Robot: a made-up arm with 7 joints.
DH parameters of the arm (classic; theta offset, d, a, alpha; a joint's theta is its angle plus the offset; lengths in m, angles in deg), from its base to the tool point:
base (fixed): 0 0.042 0 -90
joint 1: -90 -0.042 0.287 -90
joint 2: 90 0.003 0.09 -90
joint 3: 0 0.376 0.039 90
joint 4: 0 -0.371 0.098 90
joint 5: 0 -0.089 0.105 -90
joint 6: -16.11 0 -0.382 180
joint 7: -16.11 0.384 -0.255 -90
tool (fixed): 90 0.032 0 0
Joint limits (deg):
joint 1: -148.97..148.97
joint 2: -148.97..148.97
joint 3: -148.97..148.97
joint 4: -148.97..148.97
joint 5: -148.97..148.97
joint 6: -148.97..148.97
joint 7: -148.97..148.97
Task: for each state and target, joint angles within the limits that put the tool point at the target. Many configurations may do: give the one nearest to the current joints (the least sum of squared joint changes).
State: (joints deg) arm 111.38 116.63 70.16 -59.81 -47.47 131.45 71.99
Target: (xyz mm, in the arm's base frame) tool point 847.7 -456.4 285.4
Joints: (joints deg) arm 94.24 125.93 50.79 -40.00 -34.38 133.79 73.34
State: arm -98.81 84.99 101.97 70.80 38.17 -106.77 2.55
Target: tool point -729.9 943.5 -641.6
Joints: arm -101.96 108.27 106.94 26.89 46.83 -137.92 12.92
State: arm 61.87 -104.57 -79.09 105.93 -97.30 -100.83 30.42
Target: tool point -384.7 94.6 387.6
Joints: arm 30.11 -111.10 -40.61 116.36 -119.21 -72.80 19.54
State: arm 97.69 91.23 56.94 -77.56 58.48 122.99 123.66
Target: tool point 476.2 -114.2 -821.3
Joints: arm 136.91 106.31 81.74 -96.63 44.15 114.12 107.33
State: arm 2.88 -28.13 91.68 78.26 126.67 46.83 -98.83
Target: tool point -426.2 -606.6 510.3
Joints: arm 17.84 -70.86 60.91 53.11 123.36 53.86 -78.09
